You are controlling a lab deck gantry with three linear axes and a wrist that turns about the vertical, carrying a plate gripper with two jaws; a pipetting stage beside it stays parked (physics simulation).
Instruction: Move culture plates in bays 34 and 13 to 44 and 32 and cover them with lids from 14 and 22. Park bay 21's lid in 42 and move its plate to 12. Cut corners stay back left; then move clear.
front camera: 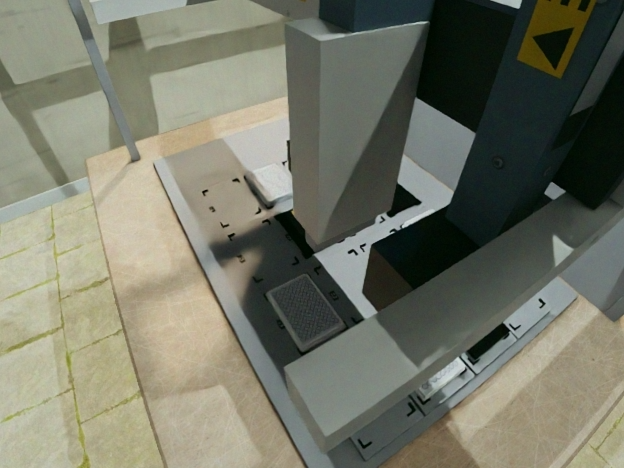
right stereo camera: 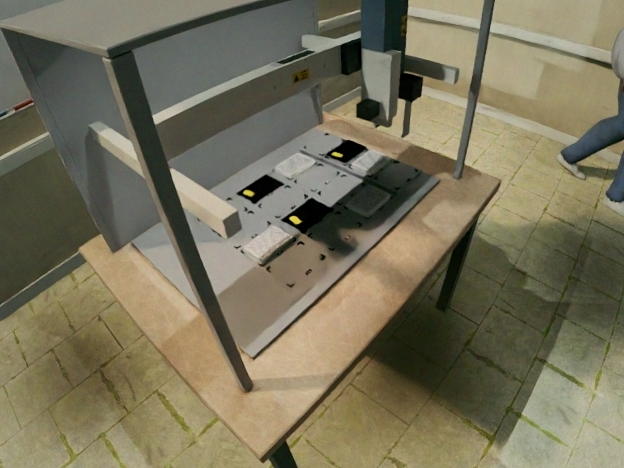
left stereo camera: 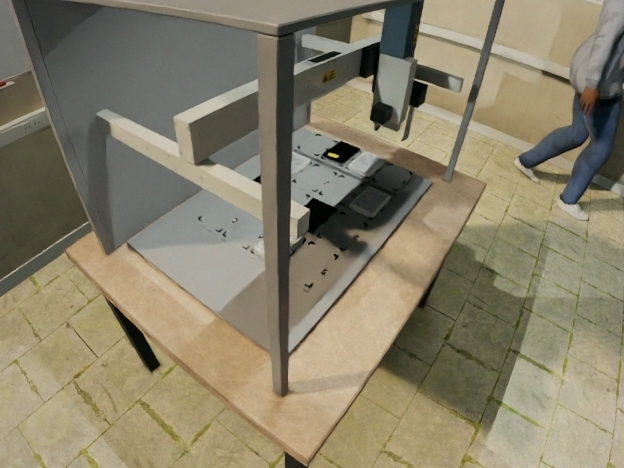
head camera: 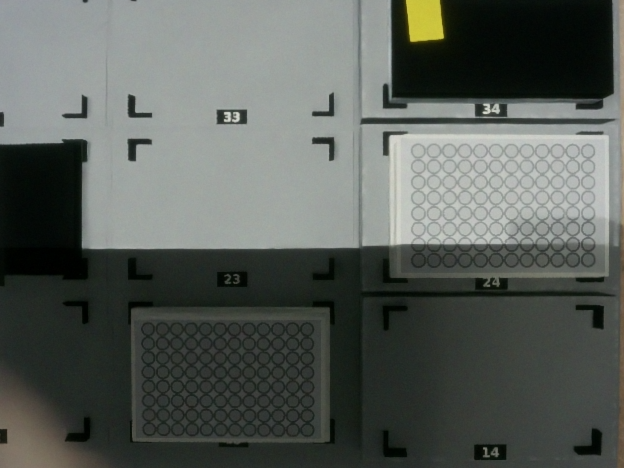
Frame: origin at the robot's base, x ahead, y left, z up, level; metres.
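Where they show: gripper, between the fingertips: (right stereo camera: 391,130) (left stereo camera: 390,133); robot's base, origin of its link: (front camera: 203,192) (right stereo camera: 290,286) (left stereo camera: 309,286).
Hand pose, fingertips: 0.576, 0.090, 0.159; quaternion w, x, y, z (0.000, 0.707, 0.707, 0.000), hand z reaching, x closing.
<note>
Each offset is from my fingertips to the centre of the thing, as dx, dy, dz. "spot": to the spot under its first point.
My gripper (left stereo camera: 390,131) (right stereo camera: 391,129) is open and empty, high over the deck's right part; its fingers are hidden in the front view. A black, yellow-marked piece {-0.020, +0.167, -0.132} (head camera: 504,60) (front camera: 488,343) (right stereo camera: 352,149) is in bay 34. A pale plate with well rings {-0.184, -0.047, -0.152} (head camera: 229,380) (front camera: 304,312) (right stereo camera: 366,199) sits in bay 13. Bays 14 and 44 look empty. Another black piece {-0.348, +0.060, -0.155} (head camera: 40,209) (right stereo camera: 313,210) is in bay 22, and a third {-0.348, +0.274, -0.155} (right stereo camera: 267,184) in bay 42. A white plate {-0.512, +0.060, -0.152} (front camera: 274,182) (right stereo camera: 267,244) sits in bay 21; whether it has a lid is unclear. Bays 12 and 32 look empty.
A white ringed plate {-0.020, +0.060, -0.137} (head camera: 498,201) (front camera: 443,377) (right stereo camera: 369,162) is in bay 24, another {-0.184, +0.274, -0.152} (right stereo camera: 294,165) in bay 43. The gantry beam (front camera: 468,297) (left stereo camera: 226,115) crosses above the deck. An enclosure post {spot: -0.847, -0.214, +0.337} (left stereo camera: 276,211) (right stereo camera: 173,211) stands at the near corner. A person (left stereo camera: 594,115) is beyond the table.
</note>
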